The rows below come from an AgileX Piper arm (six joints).
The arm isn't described. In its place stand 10 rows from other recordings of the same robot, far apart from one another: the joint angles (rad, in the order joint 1, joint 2, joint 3, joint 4, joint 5, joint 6), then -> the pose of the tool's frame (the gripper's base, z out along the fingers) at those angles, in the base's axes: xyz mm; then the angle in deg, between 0 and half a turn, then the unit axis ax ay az.
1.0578, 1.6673, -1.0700, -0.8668, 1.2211, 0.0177 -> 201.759, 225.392, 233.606, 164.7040, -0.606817, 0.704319, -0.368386
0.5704, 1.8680, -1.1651, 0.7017, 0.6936, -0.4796 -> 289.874, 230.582, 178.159, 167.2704, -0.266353, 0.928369, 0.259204
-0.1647, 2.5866, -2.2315, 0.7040, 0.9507, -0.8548 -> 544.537, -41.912, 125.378, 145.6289, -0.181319, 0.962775, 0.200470
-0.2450, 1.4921, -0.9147, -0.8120, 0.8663, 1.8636 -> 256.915, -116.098, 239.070, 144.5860, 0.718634, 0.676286, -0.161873
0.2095, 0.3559, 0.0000, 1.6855, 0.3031, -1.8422 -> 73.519, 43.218, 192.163, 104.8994, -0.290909, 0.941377, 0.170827
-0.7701, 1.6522, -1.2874, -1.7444, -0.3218, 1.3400 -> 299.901, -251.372, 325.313, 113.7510, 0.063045, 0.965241, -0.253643
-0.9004, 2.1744, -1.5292, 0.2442, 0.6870, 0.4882 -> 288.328, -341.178, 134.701, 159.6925, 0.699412, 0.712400, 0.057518
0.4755, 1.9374, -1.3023, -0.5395, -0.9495, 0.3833 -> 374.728, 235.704, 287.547, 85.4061, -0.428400, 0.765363, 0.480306
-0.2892, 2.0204, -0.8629, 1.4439, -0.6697, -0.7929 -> 307.633, -149.996, 91.946, 141.8828, 0.509738, 0.814686, -0.276504
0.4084, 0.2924, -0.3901, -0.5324, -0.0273, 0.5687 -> 65.735, 29.820, 327.918, 81.6502, -0.186186, 0.945077, 0.268635
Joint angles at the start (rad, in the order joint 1, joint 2, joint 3, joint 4, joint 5, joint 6):
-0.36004, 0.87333, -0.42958, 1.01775, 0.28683, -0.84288
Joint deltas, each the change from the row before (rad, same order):
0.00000, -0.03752, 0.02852, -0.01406, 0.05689, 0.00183
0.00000, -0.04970, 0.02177, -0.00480, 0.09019, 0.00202
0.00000, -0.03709, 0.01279, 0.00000, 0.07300, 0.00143
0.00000, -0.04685, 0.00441, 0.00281, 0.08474, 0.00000
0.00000, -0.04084, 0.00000, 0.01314, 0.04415, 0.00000
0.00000, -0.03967, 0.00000, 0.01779, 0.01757, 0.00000
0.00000, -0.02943, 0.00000, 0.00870, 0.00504, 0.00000
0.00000, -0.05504, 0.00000, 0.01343, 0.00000, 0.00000
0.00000, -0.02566, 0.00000, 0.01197, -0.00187, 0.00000
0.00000, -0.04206, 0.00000, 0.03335, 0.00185, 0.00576
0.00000, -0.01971, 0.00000, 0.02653, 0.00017, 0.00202
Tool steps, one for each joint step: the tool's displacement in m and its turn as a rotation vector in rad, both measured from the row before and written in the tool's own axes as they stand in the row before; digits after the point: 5 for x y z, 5 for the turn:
0.01039, 0.00386, -0.00545, -0.04079, 0.03255, -0.01390
0.00974, 0.00759, -0.00762, -0.06926, 0.03528, -0.01134
0.00684, 0.00662, -0.00539, -0.05668, 0.02648, -0.00783
0.00497, 0.00897, -0.00732, -0.06730, 0.01764, -0.01625
0.00134, 0.00683, -0.00629, -0.04058, -0.01164, -0.00916
-0.00025, 0.00534, -0.00592, -0.02300, -0.03012, -0.00614
-0.00045, 0.00336, -0.00433, -0.00961, -0.02551, -0.00856
-0.00113, 0.00561, -0.00809, -0.01032, -0.05252, -0.01856
-0.00093, 0.00273, -0.00377, -0.00606, -0.02824, -0.00421
-0.00173, 0.00536, -0.00623, -0.02020, -0.04889, 0.00944
-0.00131, 0.00294, -0.00291, -0.01407, -0.02807, 0.01218

